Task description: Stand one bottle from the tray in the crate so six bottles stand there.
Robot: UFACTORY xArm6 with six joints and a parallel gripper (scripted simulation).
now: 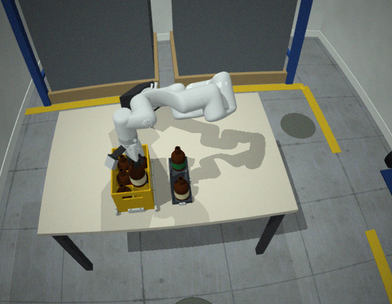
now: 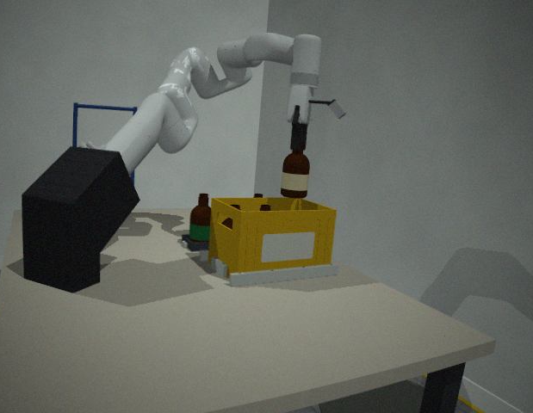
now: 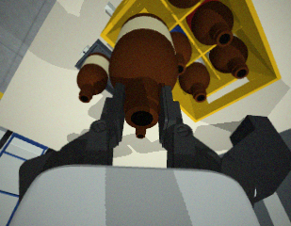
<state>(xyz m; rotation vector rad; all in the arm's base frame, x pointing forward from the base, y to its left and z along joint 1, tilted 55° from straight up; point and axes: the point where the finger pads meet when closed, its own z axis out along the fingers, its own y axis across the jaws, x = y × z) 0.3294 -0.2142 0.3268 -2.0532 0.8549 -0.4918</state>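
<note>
The yellow crate lies 70 mm behind my hand, 70 mm to the right of it and 250 mm below it. From my hand the other things lie so: glass bottle: 60 mm behind, 180 mm to the left, 250 mm below.
</note>
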